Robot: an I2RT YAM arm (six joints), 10 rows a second.
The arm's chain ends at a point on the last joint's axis. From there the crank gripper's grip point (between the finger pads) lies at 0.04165 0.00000 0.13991 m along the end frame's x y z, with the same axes.
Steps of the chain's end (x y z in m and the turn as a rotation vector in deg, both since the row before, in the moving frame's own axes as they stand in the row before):
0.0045 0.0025 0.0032 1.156 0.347 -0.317
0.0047 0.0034 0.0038 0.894 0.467 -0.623
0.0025 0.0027 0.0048 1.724 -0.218 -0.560
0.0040 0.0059 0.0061 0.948 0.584 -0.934
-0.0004 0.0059 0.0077 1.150 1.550 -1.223
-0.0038 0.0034 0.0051 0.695 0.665 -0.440
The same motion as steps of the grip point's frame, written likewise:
0.0053 -0.0006 0.0029 1.156 0.347 -0.317
0.0058 0.0008 0.0034 0.894 0.467 -0.623
0.0019 -0.0019 0.0049 1.724 -0.218 -0.560
0.0054 0.0029 0.0056 0.948 0.584 -0.934
0.0033 0.0022 0.0065 1.150 1.550 -1.223
-0.0022 0.0014 0.0046 0.695 0.665 -0.440

